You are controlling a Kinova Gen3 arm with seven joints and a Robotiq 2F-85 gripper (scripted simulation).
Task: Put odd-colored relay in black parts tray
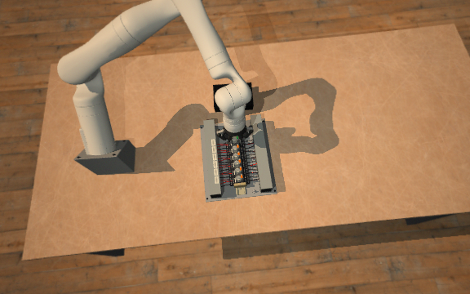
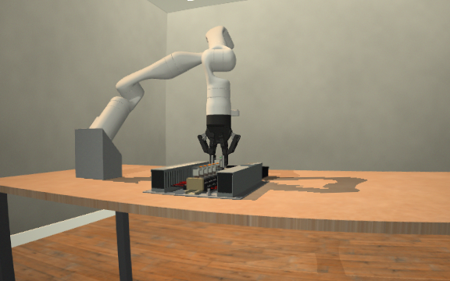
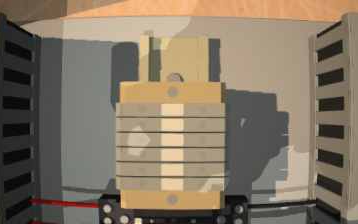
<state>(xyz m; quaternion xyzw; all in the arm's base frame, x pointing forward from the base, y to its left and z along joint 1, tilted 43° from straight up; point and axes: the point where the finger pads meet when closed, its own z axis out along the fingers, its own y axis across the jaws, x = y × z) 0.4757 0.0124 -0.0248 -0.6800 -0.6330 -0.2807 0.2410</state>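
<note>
Right now my hand is 20 mm short of the black parts tray, 210 mm to the right of it and 50 mm above it. Also, from my hand: relay panel 50 mm to the right, 40 mm below.
</note>
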